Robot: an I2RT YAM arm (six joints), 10 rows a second.
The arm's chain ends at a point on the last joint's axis. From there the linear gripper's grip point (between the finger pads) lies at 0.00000 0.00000 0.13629 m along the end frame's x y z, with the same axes.
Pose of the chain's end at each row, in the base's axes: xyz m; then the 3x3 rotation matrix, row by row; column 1 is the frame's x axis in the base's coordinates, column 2 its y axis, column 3 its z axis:
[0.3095, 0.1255, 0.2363], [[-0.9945, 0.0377, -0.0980], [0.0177, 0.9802, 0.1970], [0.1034, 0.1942, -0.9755]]
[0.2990, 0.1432, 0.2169], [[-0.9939, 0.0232, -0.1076], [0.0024, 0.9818, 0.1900], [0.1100, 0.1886, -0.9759]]
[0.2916, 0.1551, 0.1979], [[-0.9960, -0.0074, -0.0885], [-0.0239, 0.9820, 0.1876], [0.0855, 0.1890, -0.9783]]
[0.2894, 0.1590, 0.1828], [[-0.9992, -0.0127, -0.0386], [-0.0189, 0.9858, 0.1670], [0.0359, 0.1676, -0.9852]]
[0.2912, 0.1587, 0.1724], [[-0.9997, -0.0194, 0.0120], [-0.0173, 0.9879, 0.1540], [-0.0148, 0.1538, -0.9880]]
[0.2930, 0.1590, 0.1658], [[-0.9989, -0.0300, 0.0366], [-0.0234, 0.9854, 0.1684], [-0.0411, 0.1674, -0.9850]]
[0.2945, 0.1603, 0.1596], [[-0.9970, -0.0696, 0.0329], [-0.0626, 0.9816, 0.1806], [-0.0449, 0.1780, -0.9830]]
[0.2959, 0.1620, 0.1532], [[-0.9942, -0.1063, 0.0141], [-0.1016, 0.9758, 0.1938], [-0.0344, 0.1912, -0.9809]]
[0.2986, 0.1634, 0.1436], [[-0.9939, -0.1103, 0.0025], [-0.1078, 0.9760, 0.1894], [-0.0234, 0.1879, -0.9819]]
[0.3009, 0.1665, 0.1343], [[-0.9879, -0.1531, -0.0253], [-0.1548, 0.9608, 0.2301], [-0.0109, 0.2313, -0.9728]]
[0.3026, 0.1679, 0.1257], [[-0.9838, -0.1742, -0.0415], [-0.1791, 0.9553, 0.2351], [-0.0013, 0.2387, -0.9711]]
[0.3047, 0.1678, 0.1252], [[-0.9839, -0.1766, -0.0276], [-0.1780, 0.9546, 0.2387], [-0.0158, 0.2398, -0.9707]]
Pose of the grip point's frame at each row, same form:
[0.2961, 0.1523, 0.1033], [[-0.9945, 0.0377, -0.0980], [0.0177, 0.9802, 0.1970], [0.1034, 0.1942, -0.9755]]
[0.2843, 0.1691, 0.0839], [[-0.9939, 0.0232, -0.1076], [0.0024, 0.9818, 0.1900], [0.1100, 0.1886, -0.9759]]
[0.2795, 0.1807, 0.0646], [[-0.9960, -0.0074, -0.0885], [-0.0239, 0.9820, 0.1876], [0.0855, 0.1890, -0.9783]]
[0.2841, 0.1818, 0.0485], [[-0.9992, -0.0127, -0.0386], [-0.0189, 0.9858, 0.1670], [0.0359, 0.1676, -0.9852]]
[0.2928, 0.1797, 0.0377], [[-0.9997, -0.0194, 0.0120], [-0.0173, 0.9879, 0.1540], [-0.0148, 0.1538, -0.9880]]
[0.2980, 0.1820, 0.0316], [[-0.9989, -0.0300, 0.0366], [-0.0234, 0.9854, 0.1684], [-0.0411, 0.1674, -0.9850]]
[0.2990, 0.1849, 0.0256], [[-0.9970, -0.0696, 0.0329], [-0.0626, 0.9816, 0.1806], [-0.0449, 0.1780, -0.9830]]
[0.2978, 0.1884, 0.0195], [[-0.9942, -0.1063, 0.0141], [-0.1016, 0.9758, 0.1938], [-0.0344, 0.1912, -0.9809]]
[0.2989, 0.1892, 0.0098], [[-0.9939, -0.1103, 0.0025], [-0.1078, 0.9760, 0.1894], [-0.0234, 0.1879, -0.9819]]
[0.2975, 0.1979, 0.0017], [[-0.9879, -0.1531, -0.0253], [-0.1548, 0.9608, 0.2301], [-0.0109, 0.2313, -0.9728]]
[0.2969, 0.1999, -0.0067], [[-0.9838, -0.1742, -0.0415], [-0.1791, 0.9553, 0.2351], [-0.0013, 0.2387, -0.9711]]
[0.3009, 0.2003, -0.0071], [[-0.9839, -0.1766, -0.0276], [-0.1780, 0.9546, 0.2387], [-0.0158, 0.2398, -0.9707]]

